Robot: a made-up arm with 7 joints.
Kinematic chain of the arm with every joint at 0, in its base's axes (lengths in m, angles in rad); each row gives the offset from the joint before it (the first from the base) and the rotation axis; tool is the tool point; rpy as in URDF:
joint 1: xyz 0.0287 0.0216 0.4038 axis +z
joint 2: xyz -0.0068 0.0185 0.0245 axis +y
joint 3: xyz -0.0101 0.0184 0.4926 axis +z
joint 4: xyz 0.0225 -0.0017 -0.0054 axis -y
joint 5: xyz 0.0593 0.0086 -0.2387 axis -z
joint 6: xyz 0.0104 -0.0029 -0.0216 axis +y
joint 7: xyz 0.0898 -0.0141 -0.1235 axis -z
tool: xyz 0.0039 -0.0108 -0.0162 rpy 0 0 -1.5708
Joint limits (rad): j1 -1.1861..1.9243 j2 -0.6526..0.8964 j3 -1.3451..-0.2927 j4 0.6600..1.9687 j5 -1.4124..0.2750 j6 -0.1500..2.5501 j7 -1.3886..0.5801
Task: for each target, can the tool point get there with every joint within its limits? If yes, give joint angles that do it. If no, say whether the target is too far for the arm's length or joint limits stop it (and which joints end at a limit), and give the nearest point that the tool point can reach.
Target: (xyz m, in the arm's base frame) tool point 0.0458 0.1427 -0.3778
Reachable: no: joint limits stop it (at a limit: joint 2, joint 3, joint 4, joint 5, joint 7) | nearest point 0.0787 0.3755 0.2877 | short by 0.706 m
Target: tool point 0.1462 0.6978 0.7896
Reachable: yes | joints 1.6745 0.6043 -0.5401 1.7975 -0.3072 0.4879 -0.1723
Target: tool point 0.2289 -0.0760 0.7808
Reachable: yes | joints 0.3119 -0.4750 -0.4755 0.8101 -0.3741 0.7054 0.2142
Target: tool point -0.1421 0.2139 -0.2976
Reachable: no: joint limits stop it (at a limit: joint 1, joint 2, joint 3, joint 4, joint 5) | nearest point -0.1003 0.3659 0.2870 | short by 0.605 m
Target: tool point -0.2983 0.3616 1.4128
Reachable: no: too far | nearest point -0.2323 0.2625 1.2108 | short by 0.234 m
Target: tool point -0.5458 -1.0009 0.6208
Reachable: no: too far | nearest point -0.1381 -0.6184 0.6846 | short by 0.563 m
